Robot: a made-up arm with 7 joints.
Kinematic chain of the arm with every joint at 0, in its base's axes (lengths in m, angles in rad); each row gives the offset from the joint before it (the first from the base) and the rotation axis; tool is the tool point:
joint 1: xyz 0 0.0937 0 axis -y
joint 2: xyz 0 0.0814 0 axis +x
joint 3: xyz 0 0 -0.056 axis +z
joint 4: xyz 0 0 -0.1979 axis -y
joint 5: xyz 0 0 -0.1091 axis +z
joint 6: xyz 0 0 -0.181 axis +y
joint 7: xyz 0 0 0 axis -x
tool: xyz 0 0 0
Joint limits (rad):
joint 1: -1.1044..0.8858
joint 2: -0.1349..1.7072
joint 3: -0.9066..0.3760
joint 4: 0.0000..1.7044
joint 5: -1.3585..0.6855
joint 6: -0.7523..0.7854
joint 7: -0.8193..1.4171
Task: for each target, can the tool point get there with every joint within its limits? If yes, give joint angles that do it. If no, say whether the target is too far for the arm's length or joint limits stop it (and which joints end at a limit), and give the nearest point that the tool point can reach.
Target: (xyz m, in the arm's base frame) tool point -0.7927 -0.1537 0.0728
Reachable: no: too far | nearest point -0.4815 0.1019 -0.2424 | short by 0.511 m
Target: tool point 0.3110 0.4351 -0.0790
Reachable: yes | joints 0.2377 1.1912 -0.1504 1.4213 -0.5265 0.5146 0.0726
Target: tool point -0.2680 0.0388 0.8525
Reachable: no: too far | nearest point 0.0655 0.3740 0.2918 | short by 0.733 m
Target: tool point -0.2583 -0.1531 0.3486
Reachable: no: joint limits stop it (at a limit: joint 1, joint 2, joint 3, joint 4) | nearest point 0.2537 -0.0782 0.0216 | short by 0.612 m
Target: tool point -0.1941 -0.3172 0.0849
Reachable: no: joint limits stop it (at a limit: joint 1, joint 2, joint 3, joint 4) | nearest point -0.0836 -0.0782 -0.2405 | short by 0.419 m
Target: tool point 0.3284 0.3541 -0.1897
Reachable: yes | joints 0.1977 0.6643 -0.0475 1.3847 0.3032 0.6344 0.5315
